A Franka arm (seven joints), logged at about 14 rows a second.
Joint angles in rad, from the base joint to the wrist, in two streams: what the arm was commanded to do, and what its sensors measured. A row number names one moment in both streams.
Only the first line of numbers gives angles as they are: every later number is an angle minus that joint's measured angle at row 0.
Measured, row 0:
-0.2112, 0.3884, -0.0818, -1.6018, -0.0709, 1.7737, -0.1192
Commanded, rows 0 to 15:
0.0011, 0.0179, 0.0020, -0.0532, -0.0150, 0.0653, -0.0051
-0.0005, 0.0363, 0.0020, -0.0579, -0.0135, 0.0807, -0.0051
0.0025, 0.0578, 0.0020, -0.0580, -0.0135, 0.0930, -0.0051
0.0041, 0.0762, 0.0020, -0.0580, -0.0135, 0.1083, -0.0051
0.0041, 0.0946, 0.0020, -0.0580, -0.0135, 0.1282, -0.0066
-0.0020, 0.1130, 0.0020, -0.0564, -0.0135, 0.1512, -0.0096
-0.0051, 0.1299, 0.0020, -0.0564, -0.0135, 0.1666, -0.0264
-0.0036, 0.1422, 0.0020, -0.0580, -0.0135, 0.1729, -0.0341
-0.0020, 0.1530, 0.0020, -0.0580, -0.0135, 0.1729, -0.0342
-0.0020, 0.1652, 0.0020, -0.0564, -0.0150, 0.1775, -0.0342
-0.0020, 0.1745, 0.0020, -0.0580, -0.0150, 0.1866, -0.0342
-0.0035, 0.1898, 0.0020, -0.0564, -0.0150, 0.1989, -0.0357
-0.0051, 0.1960, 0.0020, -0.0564, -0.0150, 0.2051, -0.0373
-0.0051, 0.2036, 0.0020, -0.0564, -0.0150, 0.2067, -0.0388
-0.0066, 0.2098, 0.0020, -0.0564, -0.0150, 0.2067, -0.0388
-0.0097, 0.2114, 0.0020, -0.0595, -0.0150, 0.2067, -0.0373
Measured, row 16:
-0.0007, 0.2055, -0.0002, -0.0601, -0.0001, 0.1942, -0.0229
